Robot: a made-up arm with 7 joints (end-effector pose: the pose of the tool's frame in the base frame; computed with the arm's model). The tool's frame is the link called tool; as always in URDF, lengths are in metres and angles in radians. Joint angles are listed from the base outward.
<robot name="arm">
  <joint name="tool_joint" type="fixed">
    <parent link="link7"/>
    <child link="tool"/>
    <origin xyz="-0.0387 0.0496 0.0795"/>
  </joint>
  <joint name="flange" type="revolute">
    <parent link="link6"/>
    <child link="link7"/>
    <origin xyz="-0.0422 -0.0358 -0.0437"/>
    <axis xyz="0 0 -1"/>
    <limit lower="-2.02" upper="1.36"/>
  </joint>
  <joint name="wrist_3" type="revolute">
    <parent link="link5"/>
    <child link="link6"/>
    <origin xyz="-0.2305 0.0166 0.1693"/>
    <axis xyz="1 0 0"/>
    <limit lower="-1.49" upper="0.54"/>
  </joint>
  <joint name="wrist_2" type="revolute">
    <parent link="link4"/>
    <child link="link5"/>
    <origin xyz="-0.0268 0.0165 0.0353"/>
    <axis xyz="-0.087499 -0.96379 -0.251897"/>
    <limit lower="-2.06" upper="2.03"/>
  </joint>
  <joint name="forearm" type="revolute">
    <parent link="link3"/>
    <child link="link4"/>
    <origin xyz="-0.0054 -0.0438 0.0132"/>
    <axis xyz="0 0 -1"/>
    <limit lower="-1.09" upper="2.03"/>
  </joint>
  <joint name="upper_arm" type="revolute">
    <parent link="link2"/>
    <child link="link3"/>
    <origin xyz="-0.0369 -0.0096 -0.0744"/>
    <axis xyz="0 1 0"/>
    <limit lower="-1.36" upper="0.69"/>
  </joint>
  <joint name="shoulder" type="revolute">
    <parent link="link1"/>
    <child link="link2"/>
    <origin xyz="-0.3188 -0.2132 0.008"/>
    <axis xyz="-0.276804 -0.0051 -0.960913"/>
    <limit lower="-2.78" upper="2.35"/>
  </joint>
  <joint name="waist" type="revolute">
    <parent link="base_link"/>
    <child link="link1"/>
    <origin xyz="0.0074 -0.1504 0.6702"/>
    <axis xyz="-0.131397 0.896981 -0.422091"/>
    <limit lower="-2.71" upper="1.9"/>
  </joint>
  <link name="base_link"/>
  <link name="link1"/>
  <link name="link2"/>
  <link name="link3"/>
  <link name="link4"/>
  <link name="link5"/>
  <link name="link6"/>
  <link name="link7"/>
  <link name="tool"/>
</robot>
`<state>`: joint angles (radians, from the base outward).
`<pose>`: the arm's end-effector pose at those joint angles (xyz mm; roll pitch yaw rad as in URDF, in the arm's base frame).
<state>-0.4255 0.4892 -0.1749 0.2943 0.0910 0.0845 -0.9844</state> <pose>-646.2 -224.6 474.1 -0.3525 -0.5671 0.4633</pose>
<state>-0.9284 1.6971 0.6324 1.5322 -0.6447 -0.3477 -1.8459</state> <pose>-209.4 -511.6 774.5 1.3064 -0.0318 -0.5934</pose>
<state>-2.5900 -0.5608 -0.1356 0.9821 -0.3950 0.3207 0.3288</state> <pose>463.1 -518.3 360.6 -1.1765 -1.3384 2.6431</pose>
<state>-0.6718 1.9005 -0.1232 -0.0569 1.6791 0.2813 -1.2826</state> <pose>-26.3 -315.9 105.8 -2.0620 -0.7376 0.1351</pose>
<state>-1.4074 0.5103 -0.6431 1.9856 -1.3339 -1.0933 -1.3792</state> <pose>-230.4 -592.3 108.7 -0.4778 -1.1132 1.6903</pose>
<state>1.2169 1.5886 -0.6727 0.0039 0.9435 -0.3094 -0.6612</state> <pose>-530.5 41.1 785.3 -2.4990 0.1490 -0.4201</pose>
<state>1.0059 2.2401 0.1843 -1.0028 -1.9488 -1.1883 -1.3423</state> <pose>-76.9 -485.2 1052.3 2.4952 0.1116 1.1810</pose>
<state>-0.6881 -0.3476 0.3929 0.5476 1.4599 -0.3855 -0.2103</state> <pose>-336.2 -329.5 138.7 0.2020 -1.5435 -0.7935</pose>
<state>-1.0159 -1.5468 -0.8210 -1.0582 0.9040 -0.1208 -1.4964</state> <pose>407.2 -313.4 390.7 -1.2533 1.1022 -1.8794</pose>
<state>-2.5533 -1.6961 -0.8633 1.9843 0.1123 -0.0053 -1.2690</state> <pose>543.9 -584.0 485.6 -1.1455 -0.0100 -3.0358</pose>
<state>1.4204 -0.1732 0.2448 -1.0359 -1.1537 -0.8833 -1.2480</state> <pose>222.5 -330.2 1036.7 1.0942 -0.9959 2.7618</pose>
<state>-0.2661 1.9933 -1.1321 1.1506 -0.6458 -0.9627 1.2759</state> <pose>-109.3 -84.3 538.8 0.4555 0.0371 2.3893</pose>
